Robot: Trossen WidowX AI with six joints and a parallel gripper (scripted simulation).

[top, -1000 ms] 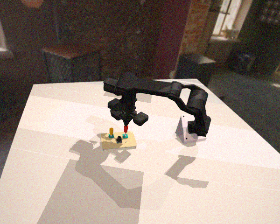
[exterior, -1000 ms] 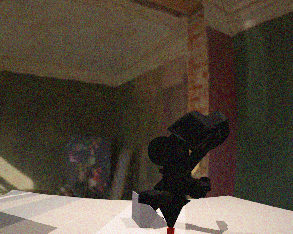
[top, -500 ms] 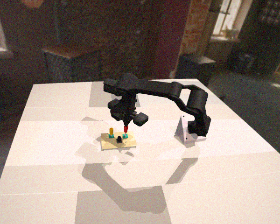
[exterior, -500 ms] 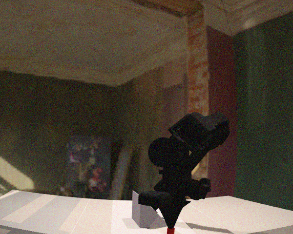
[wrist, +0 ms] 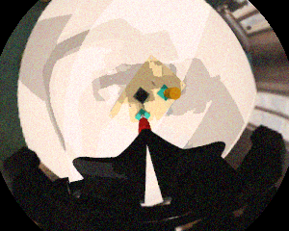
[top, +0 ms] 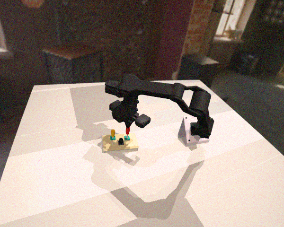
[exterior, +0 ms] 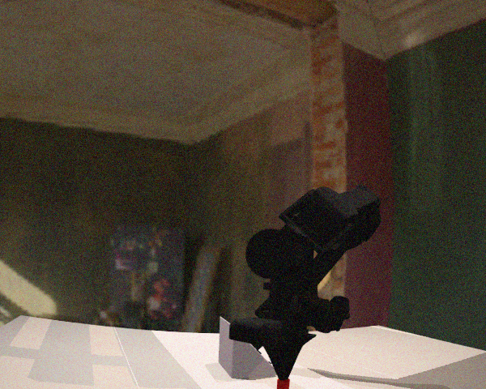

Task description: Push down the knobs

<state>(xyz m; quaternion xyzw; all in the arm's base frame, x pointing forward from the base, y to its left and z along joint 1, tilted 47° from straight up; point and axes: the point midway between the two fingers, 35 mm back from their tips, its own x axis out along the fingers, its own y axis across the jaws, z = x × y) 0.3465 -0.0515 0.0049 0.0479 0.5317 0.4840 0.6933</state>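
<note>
My gripper tip is now 70 mm short of the orange knob, 40 mm above it and 10 mm to the left of it. From my gripper tip the other things lie so: red knob (20 mm below).
</note>
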